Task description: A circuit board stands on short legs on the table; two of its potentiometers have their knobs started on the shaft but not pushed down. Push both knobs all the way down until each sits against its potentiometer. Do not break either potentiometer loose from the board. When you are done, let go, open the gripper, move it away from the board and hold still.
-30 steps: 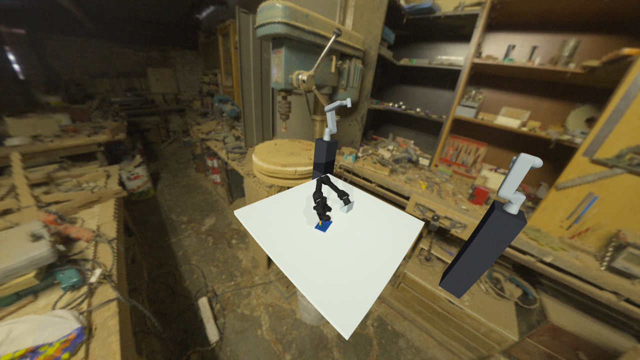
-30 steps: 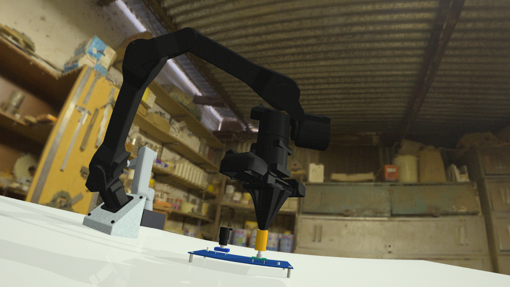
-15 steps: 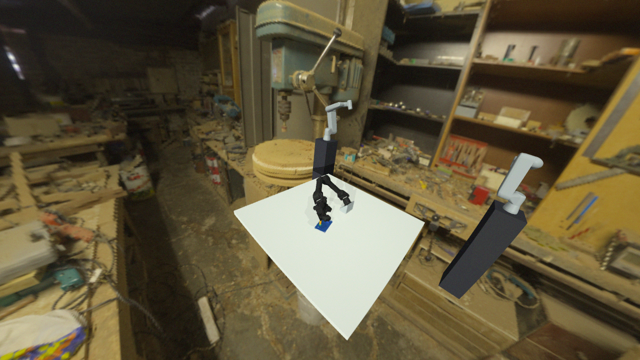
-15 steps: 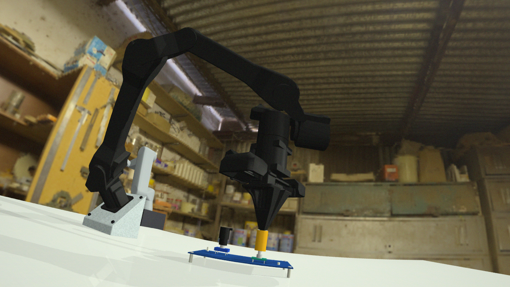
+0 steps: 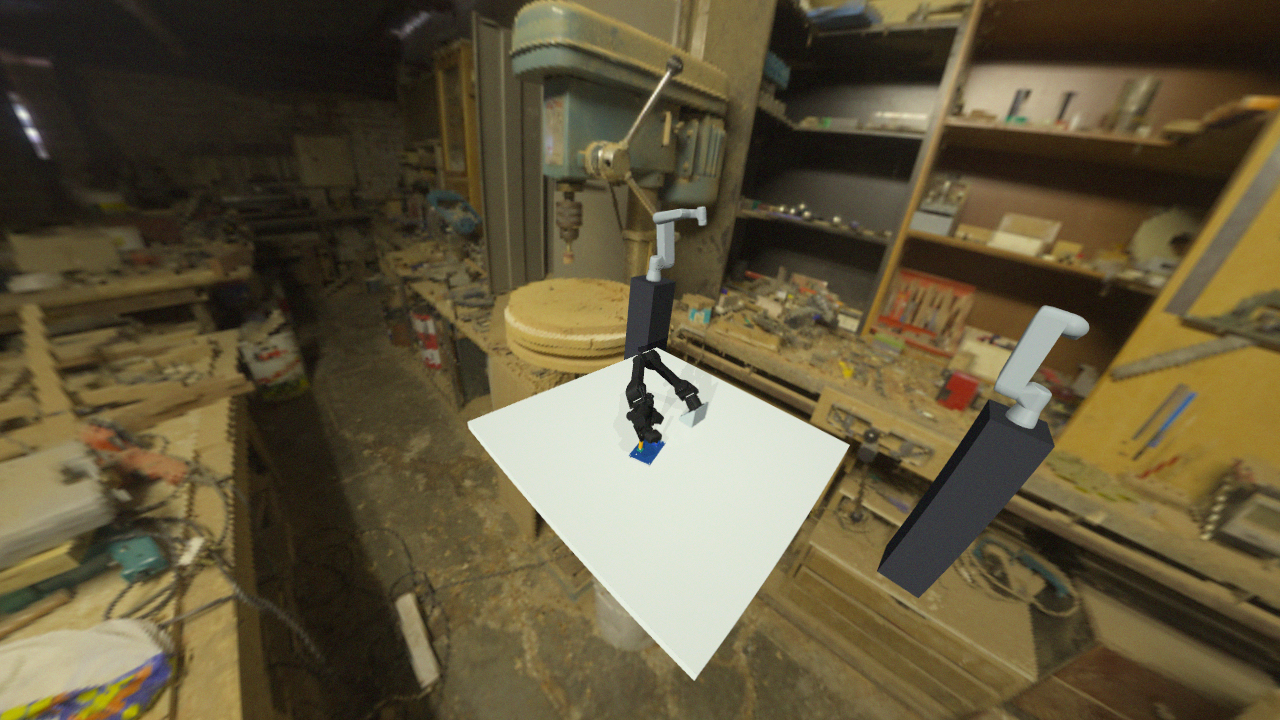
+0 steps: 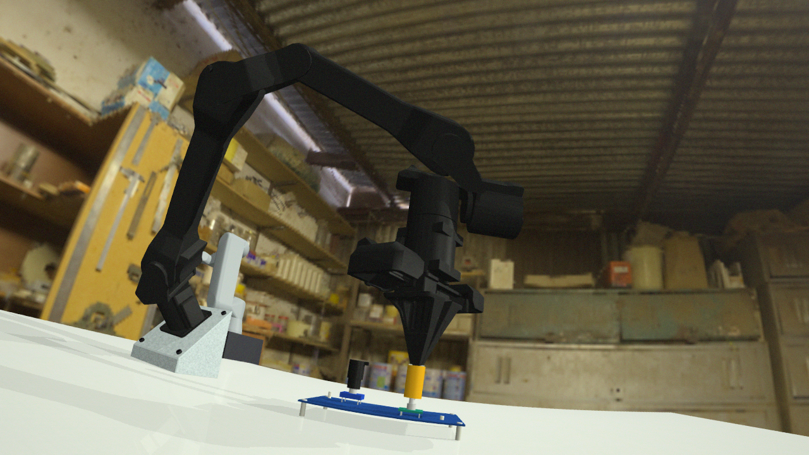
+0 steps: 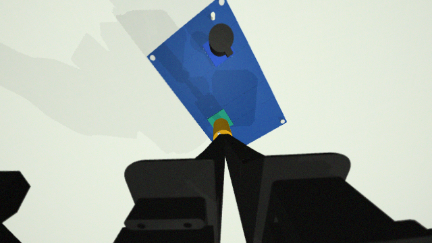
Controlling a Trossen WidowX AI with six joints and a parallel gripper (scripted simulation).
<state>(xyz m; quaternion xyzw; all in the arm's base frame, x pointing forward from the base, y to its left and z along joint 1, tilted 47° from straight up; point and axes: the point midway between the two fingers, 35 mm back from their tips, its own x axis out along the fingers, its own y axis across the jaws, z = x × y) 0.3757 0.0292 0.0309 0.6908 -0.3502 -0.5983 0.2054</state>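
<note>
The yellow knob is 10 mm below my gripper tip. The rest, counted from my gripper tip: black knob 80 mm behind, 20 mm to the left, 20 mm below.
</note>
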